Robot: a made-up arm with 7 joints.
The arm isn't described. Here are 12 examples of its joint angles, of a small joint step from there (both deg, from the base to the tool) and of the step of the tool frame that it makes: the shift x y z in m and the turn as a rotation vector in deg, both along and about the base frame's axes.
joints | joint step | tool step
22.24 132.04 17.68 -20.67 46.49 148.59 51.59 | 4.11 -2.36 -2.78 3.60 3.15 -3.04 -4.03 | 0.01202 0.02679 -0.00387 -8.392 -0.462 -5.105
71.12 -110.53 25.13 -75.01 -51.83 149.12 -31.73 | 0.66 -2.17 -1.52 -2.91 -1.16 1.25 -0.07 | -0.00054 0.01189 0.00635 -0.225 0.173 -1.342
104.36 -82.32 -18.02 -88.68 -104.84 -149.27 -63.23 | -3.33 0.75 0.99 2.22 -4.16 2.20 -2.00 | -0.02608 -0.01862 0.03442 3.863 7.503 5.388
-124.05 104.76 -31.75 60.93 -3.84 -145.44 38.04 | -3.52 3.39 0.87 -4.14 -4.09 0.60 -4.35 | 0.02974 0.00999 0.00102 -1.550 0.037 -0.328
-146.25 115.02 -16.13 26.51 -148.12 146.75 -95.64 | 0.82 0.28 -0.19 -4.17 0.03 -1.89 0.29 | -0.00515 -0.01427 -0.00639 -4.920 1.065 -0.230
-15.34 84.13 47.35 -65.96 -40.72 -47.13 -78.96 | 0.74 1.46 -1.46 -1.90 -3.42 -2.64 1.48 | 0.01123 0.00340 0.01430 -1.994 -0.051 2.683
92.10 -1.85 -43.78 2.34 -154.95 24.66 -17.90 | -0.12 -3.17 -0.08 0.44 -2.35 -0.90 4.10 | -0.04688 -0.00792 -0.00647 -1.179 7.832 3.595
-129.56 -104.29 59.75 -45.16 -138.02 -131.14 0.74 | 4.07 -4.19 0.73 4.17 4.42 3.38 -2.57 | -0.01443 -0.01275 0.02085 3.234 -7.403 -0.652
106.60 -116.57 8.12 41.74 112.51 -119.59 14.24 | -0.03 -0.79 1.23 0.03 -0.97 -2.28 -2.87 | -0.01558 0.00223 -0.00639 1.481 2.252 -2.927
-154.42 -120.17 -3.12 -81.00 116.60 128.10 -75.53 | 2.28 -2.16 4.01 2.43 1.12 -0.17 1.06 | 0.00841 0.00524 0.01856 1.359 -2.992 1.939
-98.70 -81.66 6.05 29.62 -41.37 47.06 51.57 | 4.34 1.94 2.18 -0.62 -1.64 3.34 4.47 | -0.03494 0.01456 0.00412 1.110 -1.371 3.045
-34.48 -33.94 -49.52 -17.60 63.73 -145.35 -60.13 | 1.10 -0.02 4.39 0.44 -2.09 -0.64 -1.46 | 0.00353 0.00002 -0.01310 -0.628 -2.139 3.429
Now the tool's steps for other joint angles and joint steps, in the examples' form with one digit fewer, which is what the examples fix.
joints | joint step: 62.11 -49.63 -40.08 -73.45 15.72 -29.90 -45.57 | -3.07 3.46 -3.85 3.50 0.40 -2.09 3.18
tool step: 0.0130 -0.0174 -0.0015 5.50 3.13 5.34
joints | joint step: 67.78 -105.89 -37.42 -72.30 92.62 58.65 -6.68 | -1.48 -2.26 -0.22 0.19 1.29 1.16 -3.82
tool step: -0.0197 0.0071 -0.0089 -4.96 1.47 1.70
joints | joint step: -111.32 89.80 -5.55 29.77 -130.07 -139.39 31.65 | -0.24 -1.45 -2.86 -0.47 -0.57 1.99 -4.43
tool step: 0.0095 0.0153 -0.0098 5.83 -2.43 2.16
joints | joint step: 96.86 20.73 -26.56 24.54 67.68 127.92 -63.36 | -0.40 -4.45 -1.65 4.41 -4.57 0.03 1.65
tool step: -0.0178 0.0012 -0.0015 2.31 12.18 0.28
